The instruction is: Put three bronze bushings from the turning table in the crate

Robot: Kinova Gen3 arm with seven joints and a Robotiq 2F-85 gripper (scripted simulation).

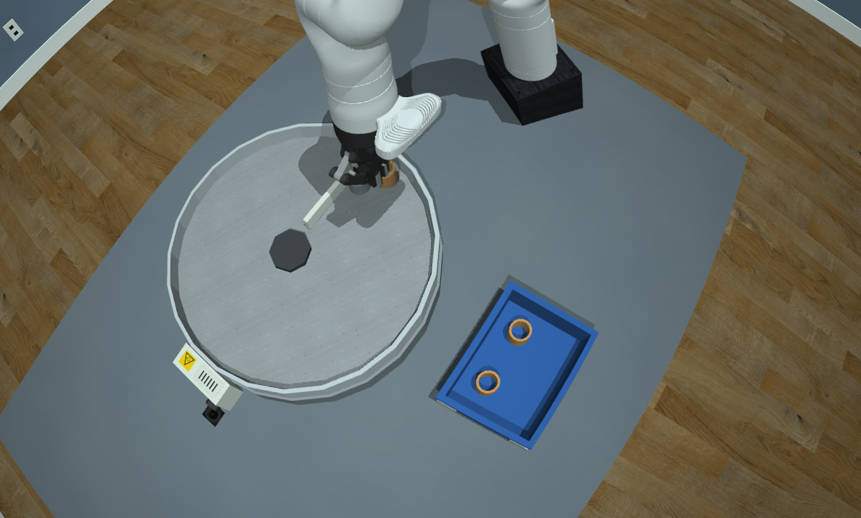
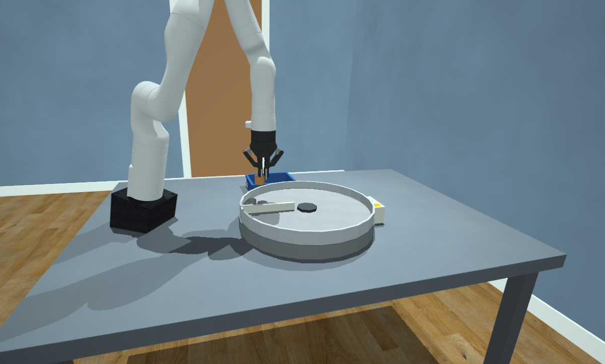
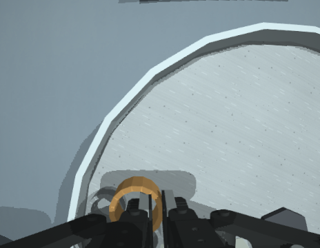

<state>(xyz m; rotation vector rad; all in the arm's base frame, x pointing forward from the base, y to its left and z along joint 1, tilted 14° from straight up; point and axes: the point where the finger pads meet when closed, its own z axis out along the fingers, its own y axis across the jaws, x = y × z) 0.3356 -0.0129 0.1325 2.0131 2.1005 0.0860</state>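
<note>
Right now my hand is 280 mm to the right of the blue crate, 130 mm above it and 70 mm short of it. Also, from my hand: turning table 130 mm ahead, 100 mm below, 70 mm to the right.
</note>
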